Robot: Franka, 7 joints.
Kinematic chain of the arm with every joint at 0, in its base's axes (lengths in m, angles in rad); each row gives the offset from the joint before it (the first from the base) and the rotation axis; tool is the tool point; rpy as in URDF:
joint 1: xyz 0 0 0.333 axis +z
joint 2: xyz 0 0 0 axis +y
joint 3: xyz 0 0 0.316 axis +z
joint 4: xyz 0.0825 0 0 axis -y
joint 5: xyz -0.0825 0 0.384 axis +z
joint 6: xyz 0 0 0 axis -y
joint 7: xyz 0.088 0 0 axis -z
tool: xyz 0 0 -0.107 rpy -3.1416 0 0
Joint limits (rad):
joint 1: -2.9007..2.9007
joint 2: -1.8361..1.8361
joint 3: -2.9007..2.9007
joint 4: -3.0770..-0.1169
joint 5: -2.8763..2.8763
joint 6: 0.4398..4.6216
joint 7: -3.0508..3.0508
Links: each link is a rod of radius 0.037 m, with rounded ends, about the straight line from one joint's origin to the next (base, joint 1, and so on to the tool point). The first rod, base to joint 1, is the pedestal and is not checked.
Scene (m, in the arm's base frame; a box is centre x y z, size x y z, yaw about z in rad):
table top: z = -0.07
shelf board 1: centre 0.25 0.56 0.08 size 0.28 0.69 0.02 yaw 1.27
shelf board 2: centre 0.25 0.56 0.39 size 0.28 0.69 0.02 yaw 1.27
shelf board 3: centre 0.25 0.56 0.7 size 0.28 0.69 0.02 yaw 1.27
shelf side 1: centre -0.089 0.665 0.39 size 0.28 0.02 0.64 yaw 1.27
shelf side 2: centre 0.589 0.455 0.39 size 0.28 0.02 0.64 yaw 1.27
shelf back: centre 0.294 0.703 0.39 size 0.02 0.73 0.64 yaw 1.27
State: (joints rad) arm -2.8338 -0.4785 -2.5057 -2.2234 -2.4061 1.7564 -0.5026
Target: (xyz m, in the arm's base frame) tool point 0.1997 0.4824 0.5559
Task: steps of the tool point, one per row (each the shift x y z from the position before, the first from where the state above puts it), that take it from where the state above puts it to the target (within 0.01 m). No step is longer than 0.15 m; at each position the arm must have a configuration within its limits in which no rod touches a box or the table.
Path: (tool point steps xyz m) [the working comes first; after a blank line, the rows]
Joints at the target: -2.6249 0.2100 -2.3896 -2.2707 -2.3799 1.5893 -0.5026
Straight joint move there: touches shelf board 2.

1: -0.0275 -0.0960 -0.0005
2: -0.0351 -0.1057 0.0005
3: -0.0228 0.0515 0.1154
4: -0.0629 0.0317 0.1127
5: -0.0929 0.0006 0.0984
6: 0.0214 0.0950 0.0035
7: 0.0337 0.0827 -0.0035

